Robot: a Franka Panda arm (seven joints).
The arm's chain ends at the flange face. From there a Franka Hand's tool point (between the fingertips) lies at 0.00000 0.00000 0.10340 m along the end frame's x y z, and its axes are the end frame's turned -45 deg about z.
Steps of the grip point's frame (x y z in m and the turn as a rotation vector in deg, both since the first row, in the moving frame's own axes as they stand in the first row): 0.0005, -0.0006, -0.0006, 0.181, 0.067, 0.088; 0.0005, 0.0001, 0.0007, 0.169, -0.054, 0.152; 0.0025, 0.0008, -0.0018, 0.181, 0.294, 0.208; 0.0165, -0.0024, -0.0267, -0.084, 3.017, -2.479; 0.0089, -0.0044, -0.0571, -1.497, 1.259, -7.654
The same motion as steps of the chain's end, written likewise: 0.0001, -0.0005, -0.0006, 0.175, -0.081, 0.088; 0.0007, -0.0001, 0.0007, 0.081, -0.158, 0.152; 0.0022, -0.0006, -0.0018, 0.336, 0.080, 0.208; 0.0061, -0.0095, -0.0266, 2.074, 2.193, -2.479; -0.0003, -0.0095, -0.0570, -0.168, 1.949, -7.654
